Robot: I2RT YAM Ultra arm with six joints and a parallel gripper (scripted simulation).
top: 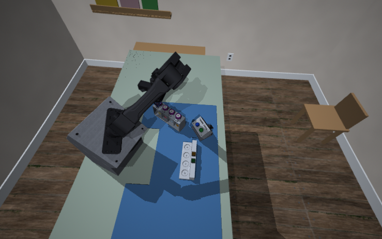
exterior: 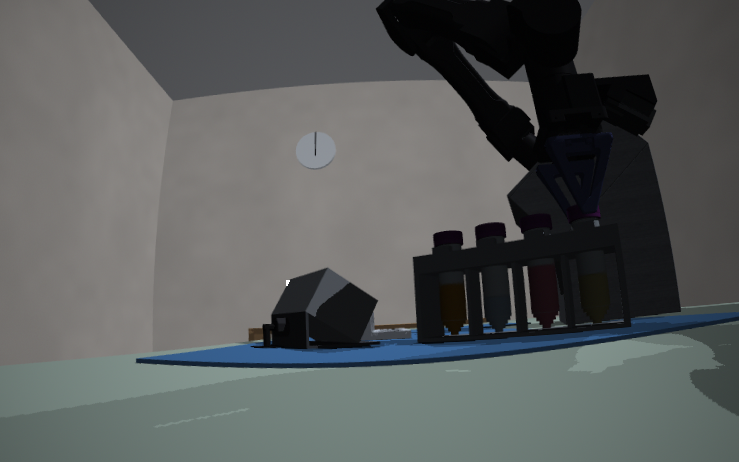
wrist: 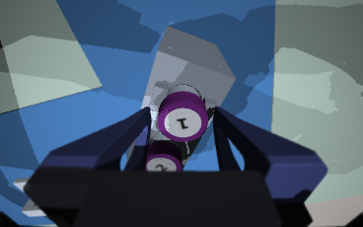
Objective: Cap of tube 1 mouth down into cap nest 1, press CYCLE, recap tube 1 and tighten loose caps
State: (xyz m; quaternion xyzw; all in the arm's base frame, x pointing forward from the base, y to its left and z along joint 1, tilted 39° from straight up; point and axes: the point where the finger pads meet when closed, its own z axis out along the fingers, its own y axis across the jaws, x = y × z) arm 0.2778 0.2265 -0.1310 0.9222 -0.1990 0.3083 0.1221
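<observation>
The threaded neck of tube 1 is right at my hand. Also, from my hand: green ready key: 220 mm ahead, 220 mm to the right, 50 mm below; then key desk: 220 mm ahead, 200 mm to the right, 70 mm below; then blue cycle key: 210 mm ahead, 170 mm to the right, 50 mm below.
</observation>
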